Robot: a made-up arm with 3 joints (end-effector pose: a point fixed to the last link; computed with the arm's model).
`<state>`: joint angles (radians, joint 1 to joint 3).
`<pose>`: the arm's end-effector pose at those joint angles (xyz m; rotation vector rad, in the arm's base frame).
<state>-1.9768 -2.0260 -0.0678</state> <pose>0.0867 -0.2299 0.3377 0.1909 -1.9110 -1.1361</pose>
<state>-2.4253 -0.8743 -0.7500</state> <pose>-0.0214 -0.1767 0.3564 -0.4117 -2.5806 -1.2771</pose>
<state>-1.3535 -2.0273 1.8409</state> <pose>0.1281 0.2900 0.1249 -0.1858 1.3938 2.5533</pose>
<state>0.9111 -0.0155 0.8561</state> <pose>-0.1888 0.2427 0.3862 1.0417 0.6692 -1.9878</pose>
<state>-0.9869 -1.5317 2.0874</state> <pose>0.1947 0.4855 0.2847 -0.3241 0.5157 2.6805</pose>
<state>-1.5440 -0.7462 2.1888</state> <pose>0.5730 0.3585 0.5827 -0.1053 -0.3116 1.7237</pose>
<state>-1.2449 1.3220 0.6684</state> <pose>0.5782 0.0658 0.6723 -0.2071 -0.5095 1.0805</pose>
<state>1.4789 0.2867 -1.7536</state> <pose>0.3162 0.4169 0.5884 3.0157 0.0841 0.1536</pose>
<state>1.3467 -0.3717 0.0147</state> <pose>0.0599 0.2973 0.2258 2.0210 0.5622 -0.7589</pose>
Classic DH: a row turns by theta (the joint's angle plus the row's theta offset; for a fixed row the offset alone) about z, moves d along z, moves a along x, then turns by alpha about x. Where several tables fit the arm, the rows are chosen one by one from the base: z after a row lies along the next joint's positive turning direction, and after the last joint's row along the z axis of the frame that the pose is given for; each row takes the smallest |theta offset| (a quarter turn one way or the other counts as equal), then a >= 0, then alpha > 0; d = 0 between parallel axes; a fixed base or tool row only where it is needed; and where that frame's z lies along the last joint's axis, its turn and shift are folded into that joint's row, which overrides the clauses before.
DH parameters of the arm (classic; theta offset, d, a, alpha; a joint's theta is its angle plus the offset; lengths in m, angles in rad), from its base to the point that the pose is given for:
base (fixed): 0.0298 0.7671 0.1962 0.2438
joint 1: -0.9377 -0.2695 -0.0333 -1.9477
joint 2: -0.476 -0.0955 0.0013 0.4804
joint 3: -1.0695 0.2947 -0.3594 2.0198
tool (fixed): -2.5126 0.0164 0 0

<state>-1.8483 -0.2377 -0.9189</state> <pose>0.1356 -0.2075 0.2828 -0.2299 2.7088 1.3021</pose>
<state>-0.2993 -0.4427 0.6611</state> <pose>0.2058 0.4130 0.2634 1.6425 -0.4988 -2.6214</pose>
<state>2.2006 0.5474 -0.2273</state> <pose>-0.0770 0.0530 0.2274 1.2612 0.9922 -0.7599</pose>
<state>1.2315 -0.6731 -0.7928</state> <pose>0.2536 0.4256 0.4817 2.7456 0.2010 0.2827</pose>
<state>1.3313 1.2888 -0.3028</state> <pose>-0.1206 0.2695 0.3775 0.9996 0.5496 -2.1480</pose>
